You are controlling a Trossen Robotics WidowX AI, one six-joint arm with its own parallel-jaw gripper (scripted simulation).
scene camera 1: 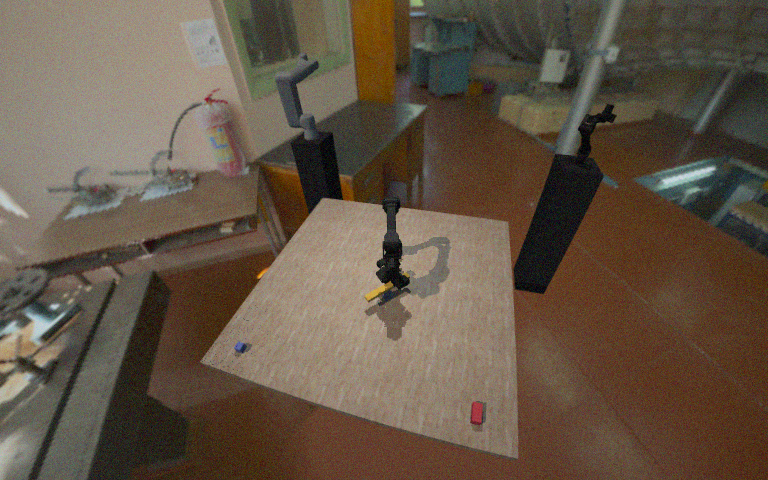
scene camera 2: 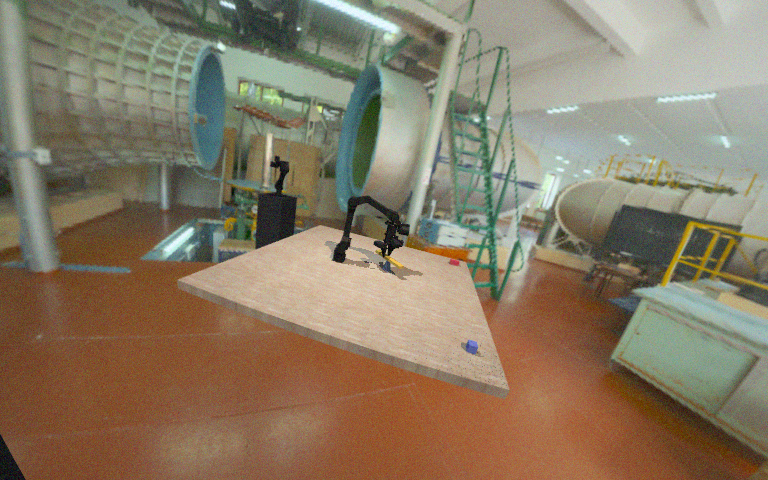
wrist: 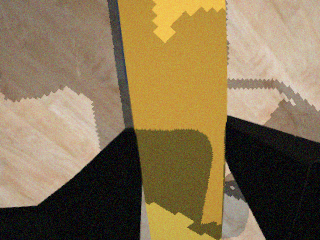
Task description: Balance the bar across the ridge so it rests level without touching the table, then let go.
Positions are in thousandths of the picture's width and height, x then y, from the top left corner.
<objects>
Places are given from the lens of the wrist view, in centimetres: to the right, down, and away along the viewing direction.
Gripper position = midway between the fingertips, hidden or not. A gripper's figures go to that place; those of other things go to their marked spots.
gripper (wrist: 558, 552): 1, 0, 10
yellow bar (wrist: 552, 273): 1, -2, 8
</objects>
